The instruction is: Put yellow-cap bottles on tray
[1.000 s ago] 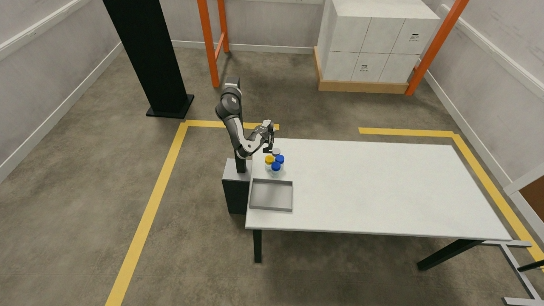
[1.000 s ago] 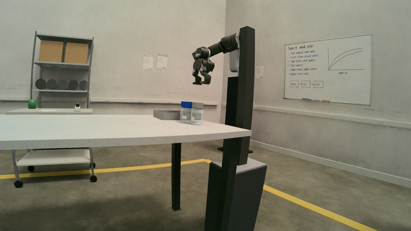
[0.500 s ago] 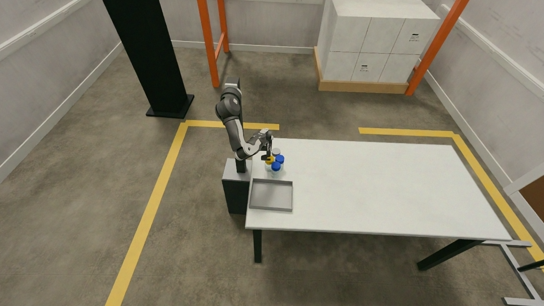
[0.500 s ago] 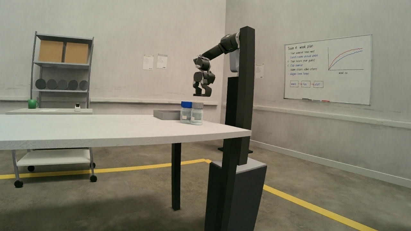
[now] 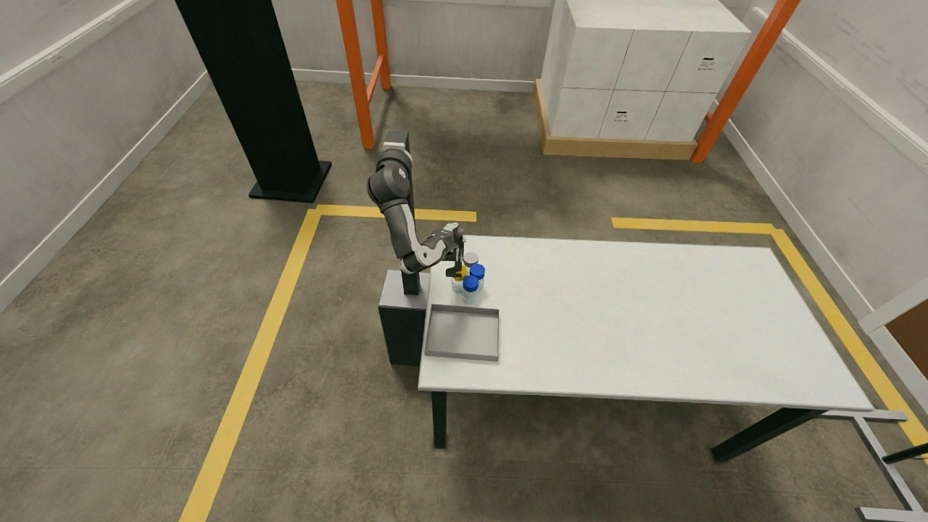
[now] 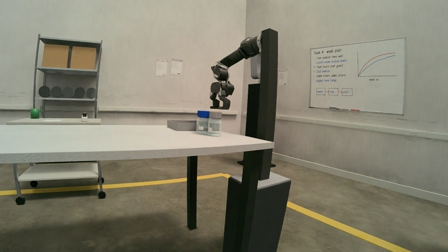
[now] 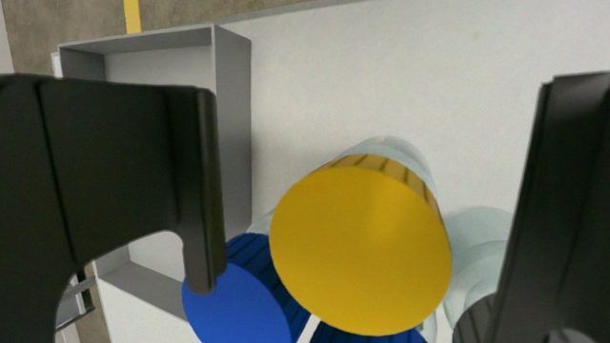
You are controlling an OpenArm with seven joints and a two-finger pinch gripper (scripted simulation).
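Right now the yellow-capped bottle is 2 cm ahead of my hand and 8 cm below it. From my hand the other things lie so: grey tray: 5 cm ahead, 19 cm to the right, 11 cm below; grey-capped bottle: 6 cm ahead, 7 cm to the left, 8 cm below.
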